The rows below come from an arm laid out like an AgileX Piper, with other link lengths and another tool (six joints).
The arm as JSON. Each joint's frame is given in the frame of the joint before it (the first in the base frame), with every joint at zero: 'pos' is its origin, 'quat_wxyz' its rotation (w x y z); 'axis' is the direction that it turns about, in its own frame. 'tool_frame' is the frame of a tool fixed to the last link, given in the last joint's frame.
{
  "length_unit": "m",
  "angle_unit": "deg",
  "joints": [
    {
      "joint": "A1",
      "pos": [
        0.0,
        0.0,
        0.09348
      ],
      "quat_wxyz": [
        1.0,
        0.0,
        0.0,
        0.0
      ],
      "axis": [
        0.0,
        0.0,
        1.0
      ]
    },
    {
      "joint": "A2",
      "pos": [
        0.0,
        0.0,
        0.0
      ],
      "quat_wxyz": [
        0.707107,
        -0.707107,
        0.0,
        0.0
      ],
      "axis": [
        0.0,
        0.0,
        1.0
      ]
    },
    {
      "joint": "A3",
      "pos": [
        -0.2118,
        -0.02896,
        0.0
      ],
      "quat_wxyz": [
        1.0,
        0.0,
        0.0,
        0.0
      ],
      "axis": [
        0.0,
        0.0,
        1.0
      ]
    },
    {
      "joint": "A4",
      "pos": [
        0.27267,
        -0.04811,
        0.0
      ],
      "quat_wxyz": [
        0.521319,
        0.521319,
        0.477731,
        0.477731
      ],
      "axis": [
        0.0,
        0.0,
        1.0
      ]
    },
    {
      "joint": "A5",
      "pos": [
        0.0,
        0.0,
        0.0
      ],
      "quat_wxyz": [
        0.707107,
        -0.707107,
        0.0,
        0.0
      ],
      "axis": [
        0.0,
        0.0,
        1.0
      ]
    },
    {
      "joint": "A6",
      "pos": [
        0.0,
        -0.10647,
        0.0
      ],
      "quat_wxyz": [
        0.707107,
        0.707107,
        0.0,
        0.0
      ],
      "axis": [
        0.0,
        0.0,
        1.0
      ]
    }
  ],
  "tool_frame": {
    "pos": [
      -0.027,
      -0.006,
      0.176
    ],
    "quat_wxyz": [
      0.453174,
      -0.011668,
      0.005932,
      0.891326
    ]
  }
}
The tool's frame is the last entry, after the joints.
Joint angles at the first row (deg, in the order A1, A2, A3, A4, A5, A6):
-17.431 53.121 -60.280 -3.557 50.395 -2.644
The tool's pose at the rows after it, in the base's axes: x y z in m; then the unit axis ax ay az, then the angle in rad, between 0 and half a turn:
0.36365 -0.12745 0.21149 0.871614 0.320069 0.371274 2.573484
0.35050 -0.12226 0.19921 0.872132 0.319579 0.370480 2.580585
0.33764 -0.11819 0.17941 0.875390 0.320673 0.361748 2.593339
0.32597 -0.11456 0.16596 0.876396 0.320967 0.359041 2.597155
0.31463 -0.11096 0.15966 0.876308 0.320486 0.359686 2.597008
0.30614 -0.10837 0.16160 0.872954 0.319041 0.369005 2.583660
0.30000 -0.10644 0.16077 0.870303 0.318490 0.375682 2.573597
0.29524 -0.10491 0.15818 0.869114 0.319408 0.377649 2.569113
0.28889 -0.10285 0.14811 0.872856 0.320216 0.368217 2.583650
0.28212 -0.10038 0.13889 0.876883 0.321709 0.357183 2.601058
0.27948 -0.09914 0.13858 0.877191 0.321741 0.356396 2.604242
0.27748 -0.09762 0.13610 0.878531 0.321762 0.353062 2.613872
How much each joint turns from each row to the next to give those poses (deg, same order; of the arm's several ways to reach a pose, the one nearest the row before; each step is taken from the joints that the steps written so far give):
-0.002 -4.894 3.480 1.297 0.071 -0.002
0.004 -4.531 4.733 0.287 0.105 0.005
0.000 -4.097 5.088 0.017 0.276 0.000
0.000 -4.286 4.413 0.001 0.261 0.000
0.000 -4.233 3.070 0.046 1.096 0.000
-0.003 -4.182 2.243 0.003 0.596 -0.004
0.001 -3.366 2.135 -0.001 0.250 -0.059
0.001 -2.364 1.566 -0.001 0.456 -0.172
0.000 -1.540 1.338 0.063 1.597 -0.001
-0.001 -1.234 0.845 0.127 2.030 -0.088
0.001 -0.719 0.073 0.115 0.825 -0.032
-0.004 -0.170 0.001 0.236 0.808 -0.005

